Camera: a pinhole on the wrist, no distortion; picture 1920 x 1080 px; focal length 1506.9 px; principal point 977.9 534.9 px. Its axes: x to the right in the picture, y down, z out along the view. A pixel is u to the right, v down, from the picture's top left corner.
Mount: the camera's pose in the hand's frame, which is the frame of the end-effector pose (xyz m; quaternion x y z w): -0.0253 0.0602 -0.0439 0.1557 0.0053 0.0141 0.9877
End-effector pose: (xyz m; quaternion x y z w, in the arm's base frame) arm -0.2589 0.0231 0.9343 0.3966 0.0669 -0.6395 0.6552
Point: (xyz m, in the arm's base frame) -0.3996 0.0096 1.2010
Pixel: 210 682
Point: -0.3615 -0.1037 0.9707
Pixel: 1538 136
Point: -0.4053 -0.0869 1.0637
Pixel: 1000 352
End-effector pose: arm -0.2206 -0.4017 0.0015 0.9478 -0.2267 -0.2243 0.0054
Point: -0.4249 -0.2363 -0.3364
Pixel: 745 500
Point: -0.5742 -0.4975 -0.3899
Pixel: outside the picture
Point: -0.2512 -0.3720 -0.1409
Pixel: 1302 325
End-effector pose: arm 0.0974 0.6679 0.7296 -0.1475 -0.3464 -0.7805 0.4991
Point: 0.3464 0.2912 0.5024
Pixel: behind the camera
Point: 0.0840 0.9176 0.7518
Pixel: 223 260
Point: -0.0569 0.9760 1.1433
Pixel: 1287 700
